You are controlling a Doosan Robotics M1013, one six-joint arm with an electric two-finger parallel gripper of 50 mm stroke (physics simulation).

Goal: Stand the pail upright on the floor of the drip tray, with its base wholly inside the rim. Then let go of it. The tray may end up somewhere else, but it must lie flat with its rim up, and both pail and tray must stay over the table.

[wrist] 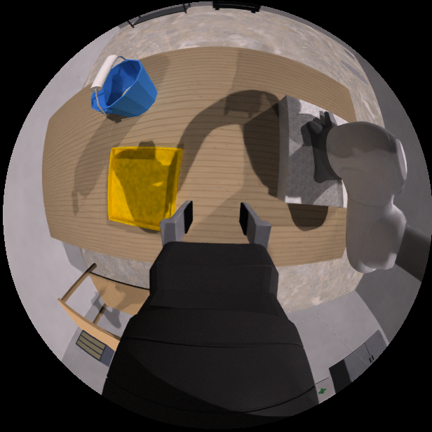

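Note:
A blue pail (pixel 139 92) with a white handle grip stands on the wooden table at the upper left of the wrist view, its open mouth showing, apart from the tray. The yellow drip tray (pixel 145 187) lies flat with its rim up, left of the view's middle, and nothing stands in it; shadows fall across its floor. My gripper (pixel 215 211) is open and empty, above the table, to the right of the tray's near right corner in the view and well away from the pail.
A grey stone-like block (pixel 302 165) carries the arm's base (pixel 365 155) at the right of the table (pixel 215 165). A wooden frame-like piece of furniture (pixel 80 316) stands on the floor at the lower left. A grey cabinet (pixel 357 360) is at the lower right.

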